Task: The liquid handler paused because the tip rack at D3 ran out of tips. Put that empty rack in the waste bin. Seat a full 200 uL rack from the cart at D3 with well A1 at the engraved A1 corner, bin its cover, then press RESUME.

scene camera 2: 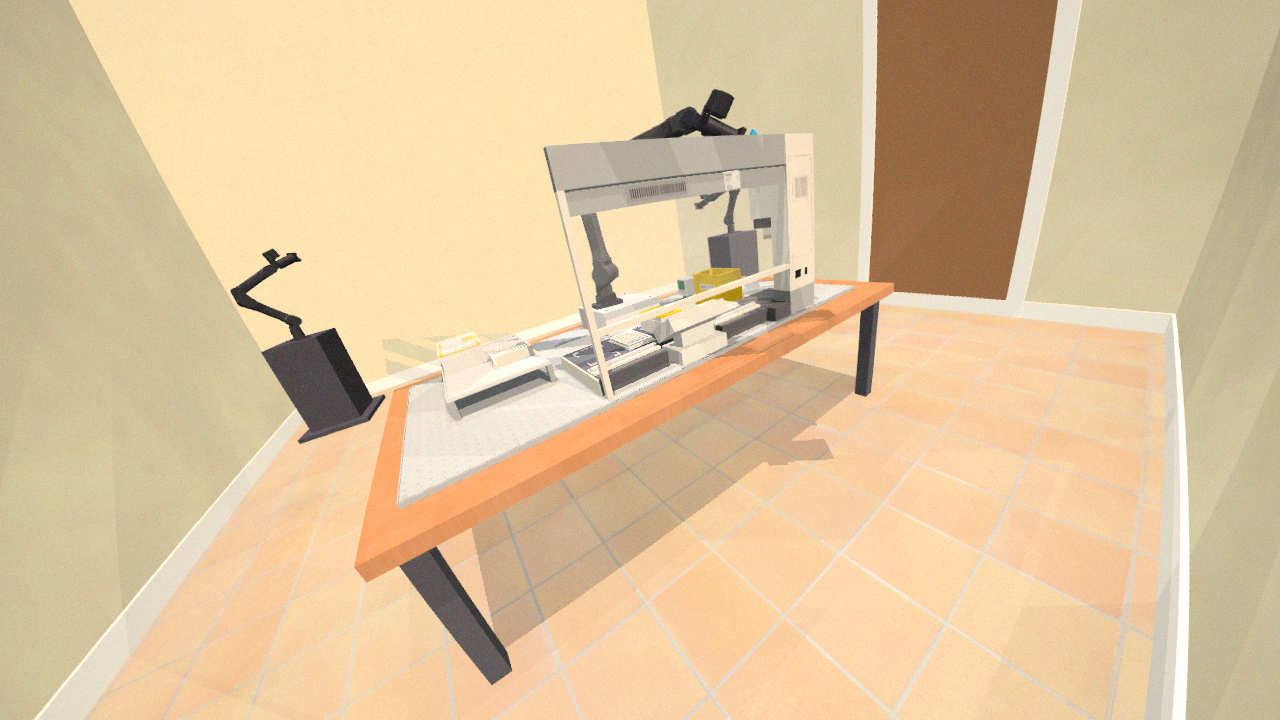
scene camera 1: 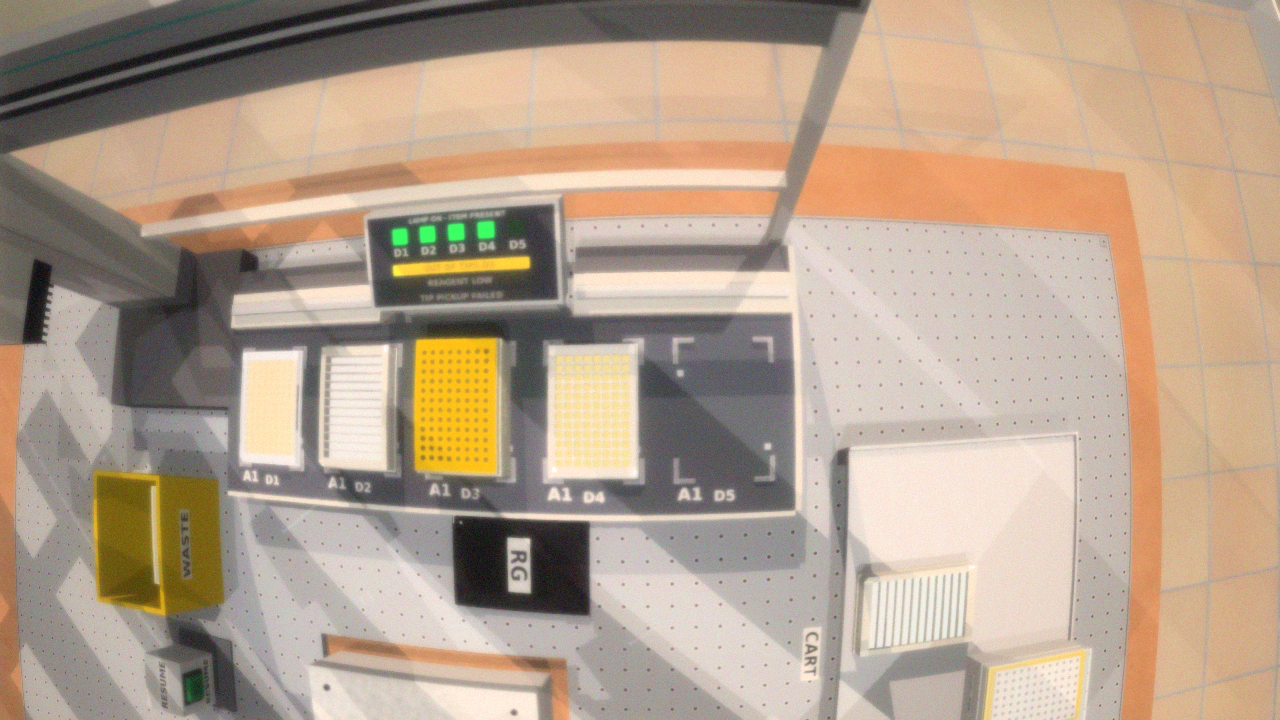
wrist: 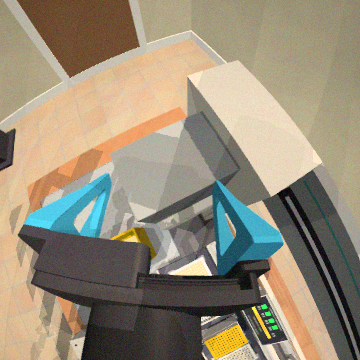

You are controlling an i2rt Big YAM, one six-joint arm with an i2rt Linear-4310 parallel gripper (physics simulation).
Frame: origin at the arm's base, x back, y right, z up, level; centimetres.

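Seen in the pictures: gripper, fingertip midpoint: [wrist: 161, 181].
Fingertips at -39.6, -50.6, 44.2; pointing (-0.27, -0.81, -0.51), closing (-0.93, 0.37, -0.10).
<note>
A point is followed by its place in that frame, as x, y, z.
My gripper [wrist: 161, 181] @(-39.6, -50.6, 44.2) is open with nothing between its blue fingers, high above the bench near the handler's left end. The yellow rack [scene camera 1: 456, 407] @(-40.0, -4.2, 2.4) [wrist: 226, 342] @(-40.3, -4.4, 2.4) with dark holes sits at D3. The yellow waste bin [scene camera 1: 204, 510] @(-22.3, -38.8, -4.6) [scene camera 2: 720, 284] [wrist: 146, 241] @(-25.3, -45.3, -3.1) stands left of the deck; a white strip shows inside. On the cart [scene camera 1: 957, 501] @(-37.0, 45.8, -2.3) [scene camera 2: 465, 380] @(-33.1, 56.9, -2.3) are a striped rack [scene camera 1: 917, 608] @(-25.8, 42.5, -0.1) [scene camera 2: 510, 353] @(-29.9, 42.6, 0.5) and a yellow-edged white rack [scene camera 1: 1036, 689] @(-17.8, 56.9, 4.7) [scene camera 2: 458, 343] @(-14.8, 57.5, 4.8), cut off by scene camera 1's edge. The green RESUME button [scene camera 1: 194, 686] @(-0.8, -35.7, 0.3) is on a small box at the lower left.
The display [scene camera 1: 465, 259] @(-53.9, -5.8, 2.9) [wrist: 265, 320] @(-54.6, -7.1, 3.5) shows D1 to D4 green, D5 dark and a yellow bar. A pale plate [scene camera 1: 273, 407] @(-36.7, -28.2, -2.3), a white ribbed rack [scene camera 1: 358, 407] @(-38.5, -16.3, -1.1) and another plate [scene camera 1: 592, 411] @(-41.9, 7.8, -2.3) sit at D1, D2 and D4. A black RG block [scene camera 1: 563, 564] @(-26.2, 6.3, -7.5) lies in front. The handler's upper beam spans the deck.
</note>
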